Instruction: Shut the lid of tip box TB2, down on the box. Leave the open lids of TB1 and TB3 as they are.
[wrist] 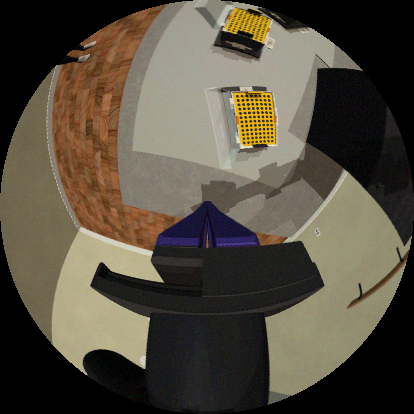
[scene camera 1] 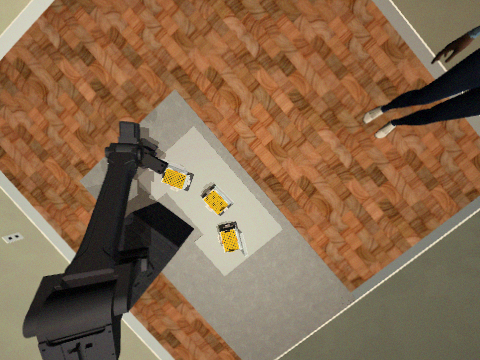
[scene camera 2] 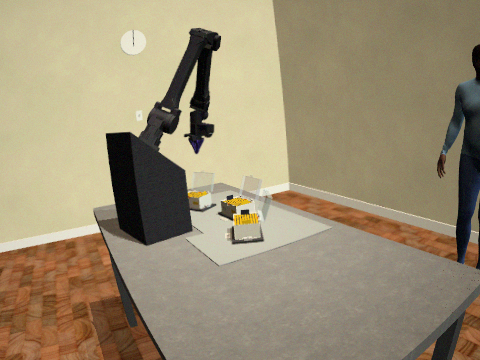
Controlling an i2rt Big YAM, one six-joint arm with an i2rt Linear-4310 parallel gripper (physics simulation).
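Frame: origin at the arm's base, x right, y down, z ahead, level; centimetres.
Seen in the pictures: gripper, fingertip midpoint: (wrist: pixel 206 206) (scene camera 1: pixel 154 153) (scene camera 2: pixel 196 153); arm's base, origin of the base link: (scene camera 2: pixel 144 148).
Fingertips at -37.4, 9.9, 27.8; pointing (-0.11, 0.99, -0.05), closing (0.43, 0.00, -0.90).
Pixels of each thing's top centre, then the offset from my fingertips to it, as dx, dy, dz. "spot": a spot on its surface instead. Level surfaces: height alone.
- pale mat, its level: dy +22.6
- far box, middle of its top: (wrist: pixel 259 119) (scene camera 1: pixel 172 178) +10.9, +15.2, -5.4
- clear lid, middle of its top: (wrist: pixel 231 128) (scene camera 2: pixel 201 171) (scene camera 1: pixel 170 167) +6.8, +7.3, +0.0
- middle box, middle of its top: (scene camera 2: pixel 234 200) (scene camera 1: pixel 213 204) +33.8, +16.0, +5.7
- upright lid, surface spot: (scene camera 2: pixel 251 186) spot: +31.9, +12.0, +14.1
- front box, middle of its top: (scene camera 2: pixel 242 217) (scene camera 1: pixel 227 241) +55.2, +16.0, +0.7
- grey table, its level: dy +22.9
Three white tip boxes with yellow perforated tops stand on the pale mat (scene camera 1: pixel 260 226) (scene camera 2: pixel 300 230) (wrist: pixel 170 115); their labels are unreadable, so I cannot tell which is TB2. The far box (scene camera 1: pixel 175 178) (scene camera 2: pixel 199 200) (wrist: pixel 256 120) has a clear lid (scene camera 2: pixel 203 181) (wrist: pixel 218 127) standing open. The middle box (scene camera 1: pixel 216 201) (scene camera 2: pixel 237 206) (wrist: pixel 247 26) has an upright lid (scene camera 2: pixel 251 186). The front box (scene camera 1: pixel 230 240) (scene camera 2: pixel 247 229) has its lid (scene camera 2: pixel 266 205) open. My gripper (scene camera 2: pixel 196 150) (wrist: pixel 206 206) is shut, empty, high above the table near the far box; its tips are hidden in scene camera 1.
A tall black block (scene camera 1: pixel 167 225) (scene camera 2: pixel 150 192) (wrist: pixel 345 115) stands on the table beside the mat, on the arm's side. The grey table (scene camera 1: pixel 250 305) (scene camera 2: pixel 300 300) extends beyond the mat. A person (scene camera 2: pixel 469 150) stands on the floor off the table.
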